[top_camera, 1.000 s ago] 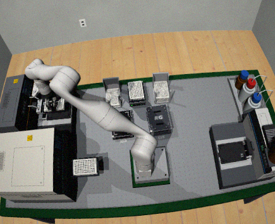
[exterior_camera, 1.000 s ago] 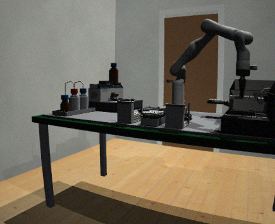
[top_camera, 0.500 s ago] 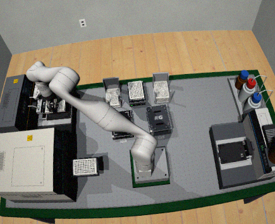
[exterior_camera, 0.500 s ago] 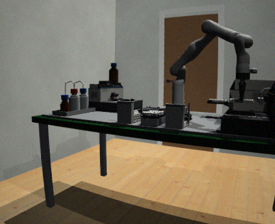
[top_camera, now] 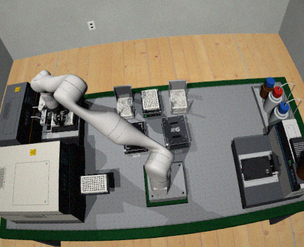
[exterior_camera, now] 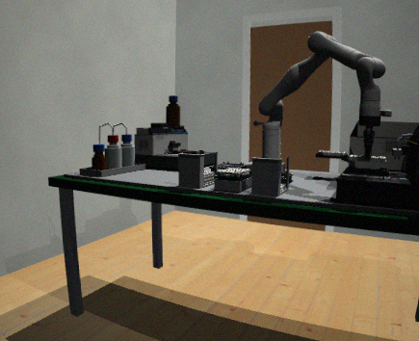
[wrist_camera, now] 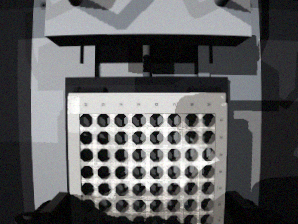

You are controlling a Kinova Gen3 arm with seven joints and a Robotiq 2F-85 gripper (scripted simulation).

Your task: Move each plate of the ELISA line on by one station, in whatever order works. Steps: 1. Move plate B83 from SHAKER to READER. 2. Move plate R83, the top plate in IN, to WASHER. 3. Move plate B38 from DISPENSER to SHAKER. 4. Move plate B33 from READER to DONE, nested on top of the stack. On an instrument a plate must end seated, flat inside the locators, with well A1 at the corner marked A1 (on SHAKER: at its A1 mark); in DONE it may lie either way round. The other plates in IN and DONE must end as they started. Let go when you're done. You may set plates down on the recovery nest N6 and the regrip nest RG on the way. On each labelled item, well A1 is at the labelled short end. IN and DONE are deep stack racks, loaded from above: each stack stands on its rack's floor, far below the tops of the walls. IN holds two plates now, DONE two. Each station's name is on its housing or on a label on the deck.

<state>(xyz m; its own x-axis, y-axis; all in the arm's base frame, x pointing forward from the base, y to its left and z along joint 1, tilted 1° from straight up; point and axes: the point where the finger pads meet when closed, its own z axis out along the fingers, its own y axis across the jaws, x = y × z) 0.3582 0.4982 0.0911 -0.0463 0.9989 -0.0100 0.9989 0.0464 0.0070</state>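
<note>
My hand is 5 cm above the washer tray. Round my hand: dark reader tray 36 cm behind, 19 cm to the right, 3 cm below; then N6 nest 38 cm to the right, 11 cm below, 8 cm behind; then white reader housing 38 cm behind, 10 cm to the left, 10 cm above.
</note>
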